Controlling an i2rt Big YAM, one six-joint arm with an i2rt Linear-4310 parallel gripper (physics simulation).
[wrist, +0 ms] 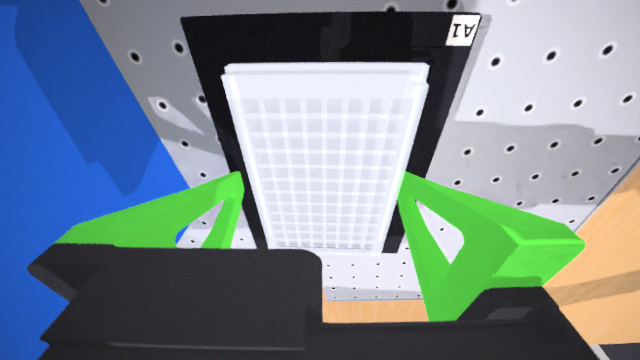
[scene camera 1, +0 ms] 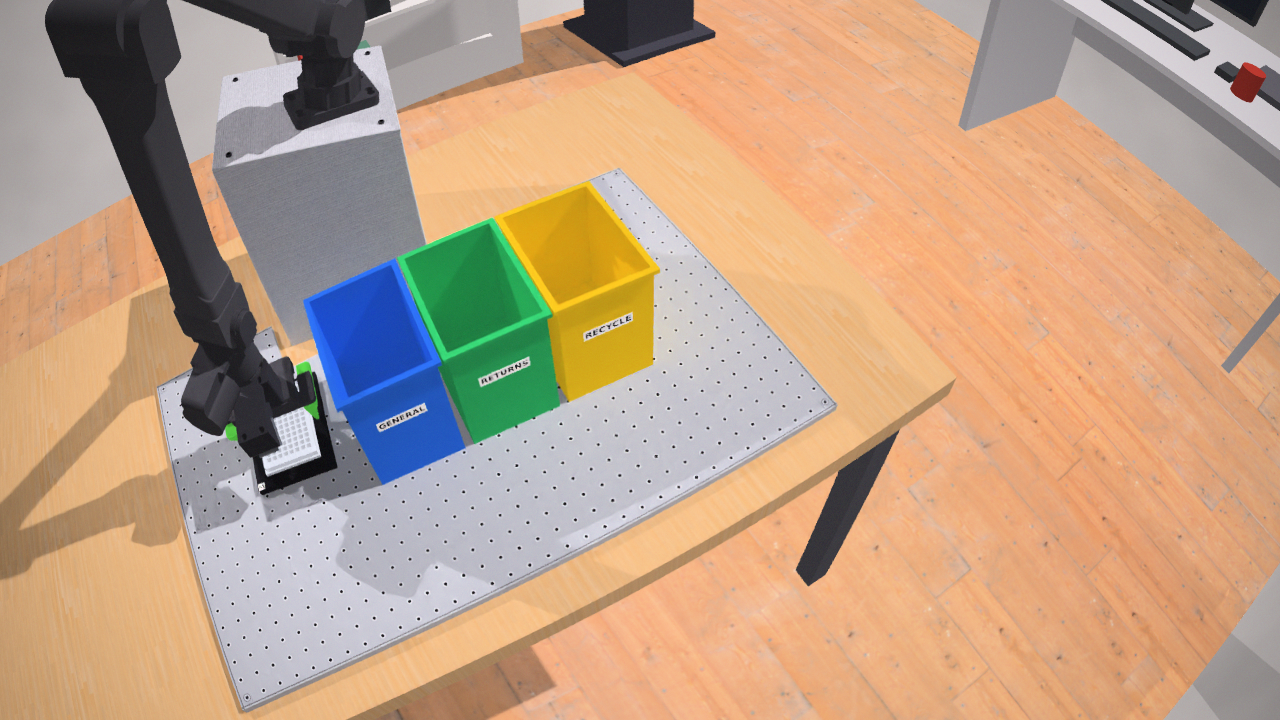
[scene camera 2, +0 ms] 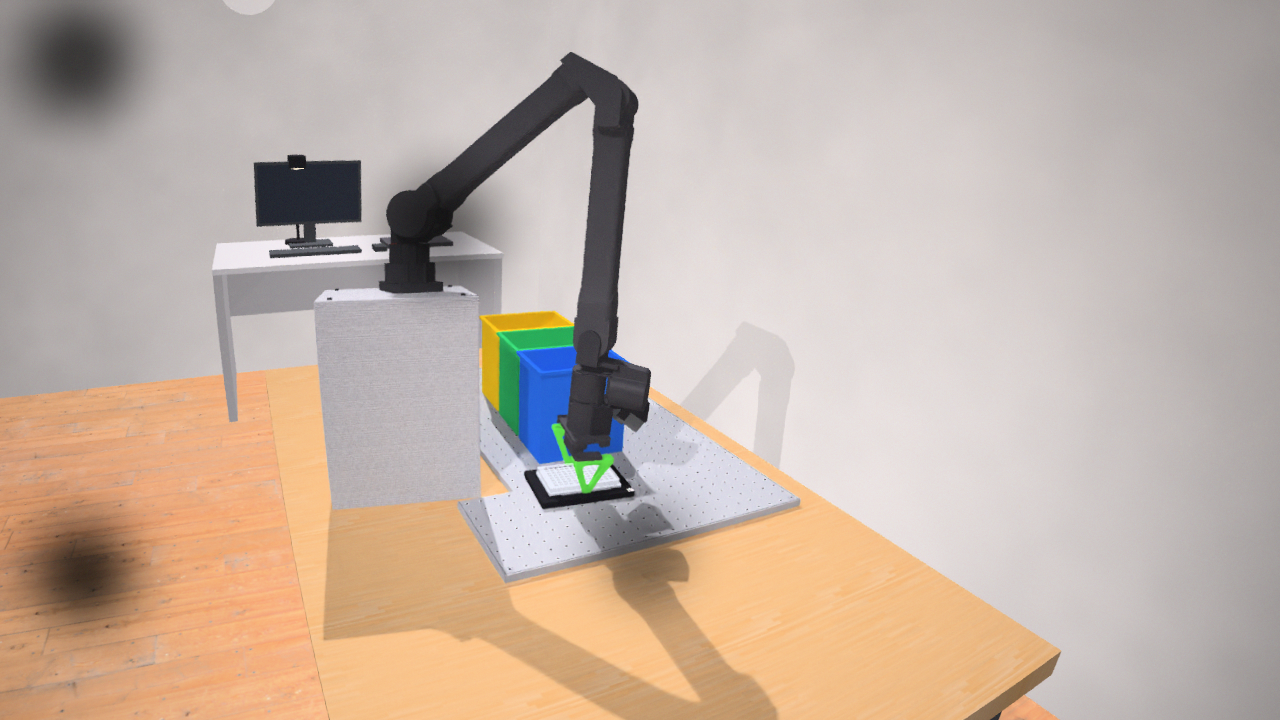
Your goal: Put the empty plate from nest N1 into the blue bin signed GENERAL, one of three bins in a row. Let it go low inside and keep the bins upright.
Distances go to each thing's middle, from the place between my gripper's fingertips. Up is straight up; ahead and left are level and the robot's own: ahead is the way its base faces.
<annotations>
I see the white gridded plate (scene camera 1: 296, 429) right at my hand. Round my hand: black nest (scene camera 1: 307, 470) (10 mm below); then blue general bin (scene camera 1: 381, 366) (150 mm to the left, 80 mm above, 70 mm ahead); then green returns bin (scene camera 1: 488, 323) (290 mm to the left, 80 mm ahead, 80 mm above).
</annotations>
